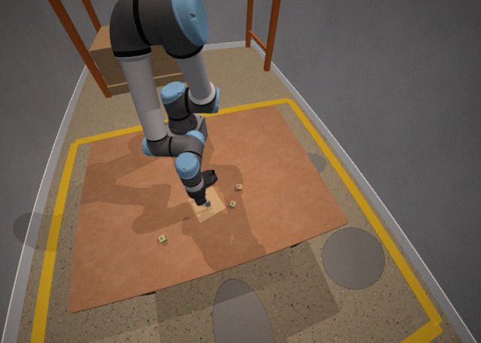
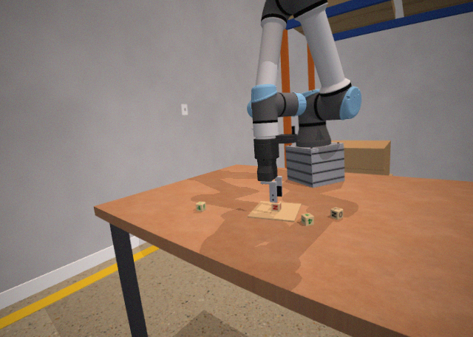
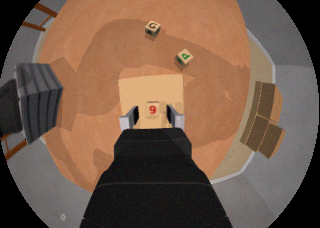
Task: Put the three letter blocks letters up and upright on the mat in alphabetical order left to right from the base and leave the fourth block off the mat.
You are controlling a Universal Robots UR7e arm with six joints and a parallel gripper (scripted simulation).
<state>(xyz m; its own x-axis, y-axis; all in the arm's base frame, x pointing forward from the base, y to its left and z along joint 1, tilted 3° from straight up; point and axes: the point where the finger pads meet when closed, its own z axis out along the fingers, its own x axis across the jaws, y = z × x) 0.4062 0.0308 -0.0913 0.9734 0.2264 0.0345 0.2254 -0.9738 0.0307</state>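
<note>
The tan mat is 6 cm below my hand.
</note>
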